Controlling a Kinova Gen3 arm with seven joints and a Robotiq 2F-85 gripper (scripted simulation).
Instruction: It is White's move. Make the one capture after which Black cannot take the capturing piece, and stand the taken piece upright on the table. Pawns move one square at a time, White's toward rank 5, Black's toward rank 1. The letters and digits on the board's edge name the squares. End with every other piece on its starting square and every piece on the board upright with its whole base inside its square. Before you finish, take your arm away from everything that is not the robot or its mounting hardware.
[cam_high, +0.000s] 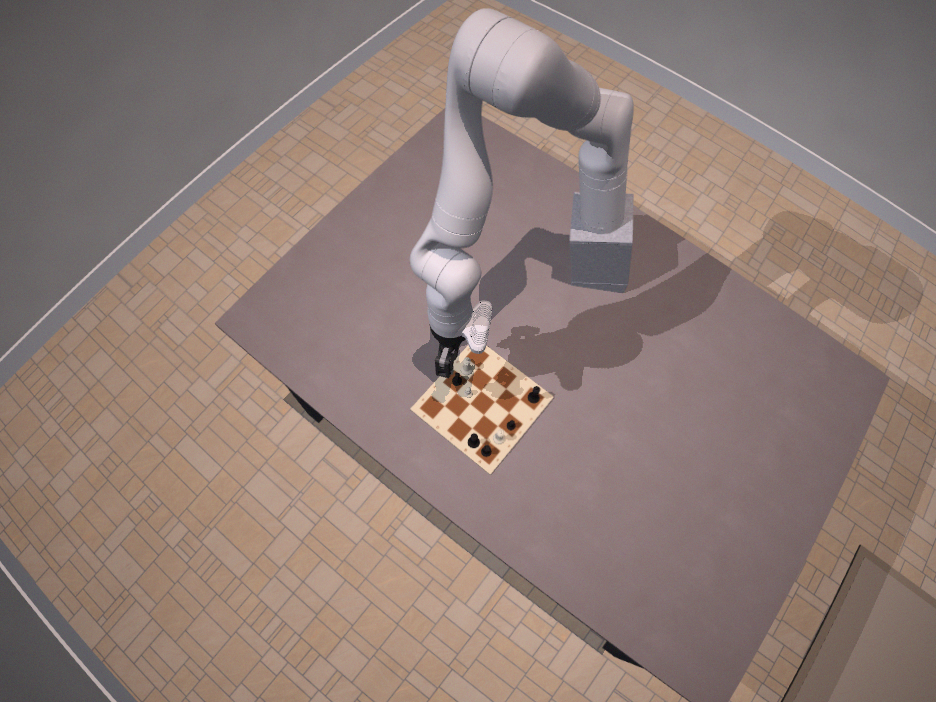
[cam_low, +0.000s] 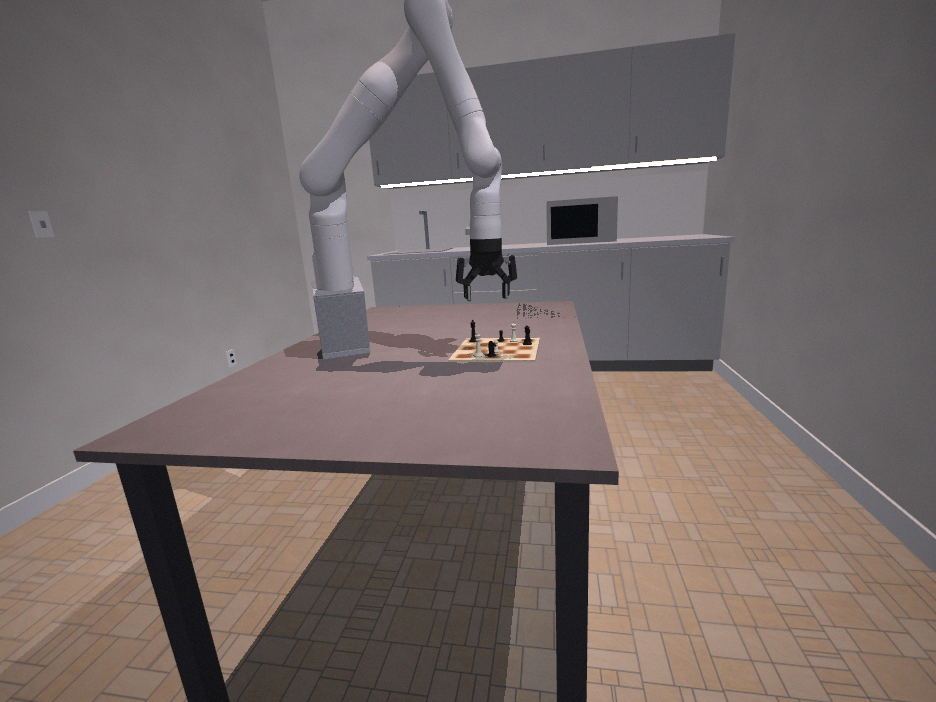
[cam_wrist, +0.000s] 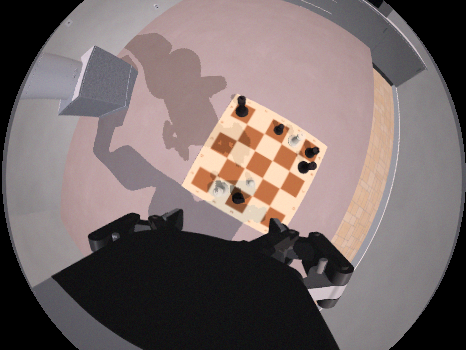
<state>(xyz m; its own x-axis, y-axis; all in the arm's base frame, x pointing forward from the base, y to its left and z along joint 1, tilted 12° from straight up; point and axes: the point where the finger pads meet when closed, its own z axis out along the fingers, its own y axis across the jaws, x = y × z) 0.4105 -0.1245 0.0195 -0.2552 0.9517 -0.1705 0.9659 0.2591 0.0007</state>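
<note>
Now: hand 16 cm above the chessboard, 8 cm to the right of it and 2 cm short of it. The rest, counted from my hand: black pawn (16 cm to the left, 14 cm below, 4 cm ahead).
</note>
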